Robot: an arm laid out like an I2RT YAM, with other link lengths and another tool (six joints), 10 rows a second.
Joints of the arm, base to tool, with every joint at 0 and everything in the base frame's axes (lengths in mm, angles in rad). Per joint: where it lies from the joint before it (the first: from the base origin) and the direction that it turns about. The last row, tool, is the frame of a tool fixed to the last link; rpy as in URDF.
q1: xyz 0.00 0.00 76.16 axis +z
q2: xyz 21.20 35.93 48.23 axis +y
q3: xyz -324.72 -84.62 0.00 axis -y
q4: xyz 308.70 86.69 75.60 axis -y
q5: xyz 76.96 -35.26 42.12 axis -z
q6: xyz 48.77 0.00 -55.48 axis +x
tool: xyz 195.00 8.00 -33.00 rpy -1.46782 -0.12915 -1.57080
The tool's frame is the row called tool.
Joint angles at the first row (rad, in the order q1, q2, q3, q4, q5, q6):
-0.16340, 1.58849, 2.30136, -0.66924, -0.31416, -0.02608
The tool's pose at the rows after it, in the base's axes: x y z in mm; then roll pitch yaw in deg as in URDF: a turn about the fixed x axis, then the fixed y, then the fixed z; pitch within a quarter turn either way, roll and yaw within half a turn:
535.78 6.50 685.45 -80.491 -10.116 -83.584
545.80 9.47 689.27 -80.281 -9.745 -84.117
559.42 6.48 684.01 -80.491 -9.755 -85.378
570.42 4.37 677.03 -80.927 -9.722 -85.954
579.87 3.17 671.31 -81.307 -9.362 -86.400
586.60 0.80 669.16 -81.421 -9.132 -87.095
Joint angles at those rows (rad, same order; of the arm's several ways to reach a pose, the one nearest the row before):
-0.11127, 1.62603, 2.36298, -0.67321, -0.23387, -0.03296
-0.09152, 1.67196, 2.43051, -0.69146, -0.20505, -0.02762
-0.07982, 1.69670, 2.43723, -0.67754, -0.17085, -0.03072
-0.07519, 1.71293, 2.43209, -0.66392, -0.15494, -0.03225
-0.07059, 1.72966, 2.43341, -0.65518, -0.14120, -0.02760
-0.06755, 1.74734, 2.44795, -0.65408, -0.12555, -0.02457

